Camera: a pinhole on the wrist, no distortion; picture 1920 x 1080 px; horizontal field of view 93.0 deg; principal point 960.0 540.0 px. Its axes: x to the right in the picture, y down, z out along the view. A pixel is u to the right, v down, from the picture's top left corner.
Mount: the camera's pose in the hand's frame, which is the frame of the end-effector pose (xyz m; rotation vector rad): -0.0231 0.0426 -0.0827 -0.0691 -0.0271 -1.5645
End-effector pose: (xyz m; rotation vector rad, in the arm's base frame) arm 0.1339 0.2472 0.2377 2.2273 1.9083 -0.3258
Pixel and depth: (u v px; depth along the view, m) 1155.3 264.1 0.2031
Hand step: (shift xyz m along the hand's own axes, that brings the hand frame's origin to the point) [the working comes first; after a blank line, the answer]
In the camera's frame: 0.0435 -0.0615 0.2031

-0.0789 0.0113 0.1243
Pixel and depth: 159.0 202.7 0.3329
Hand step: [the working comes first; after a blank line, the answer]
In the camera's frame: -0.2927 -0.1233 0.3329

-0.1394 0.3546 0.2349
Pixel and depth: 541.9 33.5 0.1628
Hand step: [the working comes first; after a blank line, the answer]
In the camera's frame: -0.0747 -0.0905 0.1628

-0.1097 0.1267 0.0776
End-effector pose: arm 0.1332 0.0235 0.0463 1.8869 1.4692 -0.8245
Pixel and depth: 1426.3 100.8 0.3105
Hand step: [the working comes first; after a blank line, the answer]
In the camera's frame: 0.1589 -0.1497 0.3105

-0.1635 -0.0977 0.2409
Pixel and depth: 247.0 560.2 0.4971
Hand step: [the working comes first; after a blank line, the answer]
In the camera's frame: -0.3891 0.0110 0.4971

-0.0014 0.4615 0.3892
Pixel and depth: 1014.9 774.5 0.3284
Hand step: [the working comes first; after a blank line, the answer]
In the camera's frame: 0.0198 0.0845 0.3284

0.0703 0.0434 0.2439
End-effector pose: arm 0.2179 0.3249 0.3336 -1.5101 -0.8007 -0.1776
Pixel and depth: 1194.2 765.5 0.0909
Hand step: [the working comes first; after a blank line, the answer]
In the camera's frame: 0.0234 0.0225 0.0909

0.0020 0.0250 0.0088
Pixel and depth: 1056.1 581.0 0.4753
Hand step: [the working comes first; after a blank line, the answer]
In the camera's frame: 0.0501 0.0214 0.4753

0.0112 0.0218 0.3940
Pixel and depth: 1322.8 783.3 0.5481
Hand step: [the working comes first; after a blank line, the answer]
In the camera's frame: 0.2183 0.1464 0.5481

0.1392 -0.1409 0.4736
